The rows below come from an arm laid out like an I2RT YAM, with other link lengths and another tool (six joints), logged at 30 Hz.
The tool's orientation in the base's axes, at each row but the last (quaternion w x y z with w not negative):
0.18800 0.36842 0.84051 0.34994
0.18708 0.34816 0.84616 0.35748
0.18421 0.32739 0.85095 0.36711
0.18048 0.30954 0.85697 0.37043
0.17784 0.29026 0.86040 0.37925
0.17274 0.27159 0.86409 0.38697
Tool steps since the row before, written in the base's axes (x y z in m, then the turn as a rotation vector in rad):
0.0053 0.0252 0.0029 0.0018 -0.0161 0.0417
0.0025 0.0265 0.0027 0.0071 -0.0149 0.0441
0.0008 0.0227 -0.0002 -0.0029 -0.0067 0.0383
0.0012 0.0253 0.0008 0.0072 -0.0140 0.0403
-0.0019 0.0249 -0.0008 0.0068 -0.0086 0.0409
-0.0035 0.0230 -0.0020 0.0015 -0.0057 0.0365
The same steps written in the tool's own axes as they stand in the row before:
0.0153 0.0169 0.0124 -0.0157 0.0234 -0.0347
0.0173 0.0164 0.0122 -0.0186 0.0282 -0.0328
0.0152 0.0119 0.0120 -0.0054 0.0239 -0.0304
0.0158 0.0146 0.0134 -0.0179 0.0255 -0.0301
0.0173 0.0122 0.0132 -0.0142 0.0287 -0.0277
0.0168 0.0100 0.0127 -0.0079 0.0252 -0.0259

